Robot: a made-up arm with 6 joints. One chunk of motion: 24 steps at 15 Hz.
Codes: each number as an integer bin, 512 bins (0 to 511) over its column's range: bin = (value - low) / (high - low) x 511, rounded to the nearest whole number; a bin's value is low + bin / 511 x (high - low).
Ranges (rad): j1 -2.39..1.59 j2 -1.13..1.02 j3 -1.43..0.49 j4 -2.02..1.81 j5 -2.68..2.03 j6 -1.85..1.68
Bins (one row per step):
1: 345 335 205 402 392 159
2: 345 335 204 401 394 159
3: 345 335 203 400 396 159
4: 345 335 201 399 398 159
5: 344 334 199 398 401 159
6: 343 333 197 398 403 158
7: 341 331 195 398 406 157
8: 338 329 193 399 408 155
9: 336 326 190 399 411 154
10: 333 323 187 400 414 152
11: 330 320 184 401 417 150
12: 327 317 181 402 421 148
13: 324 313 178 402 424 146
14: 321 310 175 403 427 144
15: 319 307 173 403 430 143
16: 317 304 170 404 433 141
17: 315 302 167 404 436 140
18: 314 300 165 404 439 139
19: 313 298 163 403 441 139
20: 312 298 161 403 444 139
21: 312 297 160 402 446 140
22: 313 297 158 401 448 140
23: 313 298 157 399 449 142
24: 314 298 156 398 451 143
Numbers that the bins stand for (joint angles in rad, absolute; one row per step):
1: 0.2971 0.2795 -0.6597 0.9930 0.9332 -0.7516
2: 0.2971 0.2795 -0.6635 0.9855 0.9516 -0.7516
3: 0.2971 0.2795 -0.6673 0.9780 0.9700 -0.7516
4: 0.2971 0.2795 -0.6748 0.9705 0.9885 -0.7516
5: 0.2893 0.2753 -0.6823 0.9631 1.0161 -0.7516
6: 0.2815 0.2711 -0.6898 0.9631 1.0345 -0.7585
7: 0.2659 0.2627 -0.6973 0.9631 1.0622 -0.7654
8: 0.2426 0.2542 -0.7048 0.9705 1.0806 -0.7793
9: 0.2270 0.2416 -0.7161 0.9705 1.1083 -0.7862
10: 0.2036 0.2290 -0.7274 0.9780 1.1359 -0.8000
11: 0.1803 0.2164 -0.7386 0.9855 1.1636 -0.8138
12: 0.1569 0.2038 -0.7499 0.9930 1.2005 -0.8276
13: 0.1335 0.1869 -0.7612 0.9930 1.2281 -0.8414
14: 0.1102 0.1743 -0.7725 1.0005 1.2558 -0.8552
15: 0.0946 0.1617 -0.7800 1.0005 1.2834 -0.8622
16: 0.0790 0.1491 -0.7913 1.0080 1.3111 -0.8760
17: 0.0634 0.1406 -0.8025 1.0080 1.3387 -0.8829
18: 0.0556 0.1322 -0.8100 1.0080 1.3664 -0.8898
19: 0.0478 0.1238 -0.8176 1.0005 1.3848 -0.8898
20: 0.0401 0.1238 -0.8251 1.0005 1.4124 -0.8898
21: 0.0401 0.1196 -0.8288 0.9930 1.4309 -0.8829
22: 0.0478 0.1196 -0.8363 0.9855 1.4493 -0.8829
23: 0.0478 0.1238 -0.8401 0.9705 1.4585 -0.8691
24: 0.0556 0.1238 -0.8439 0.9631 1.4770 -0.8622

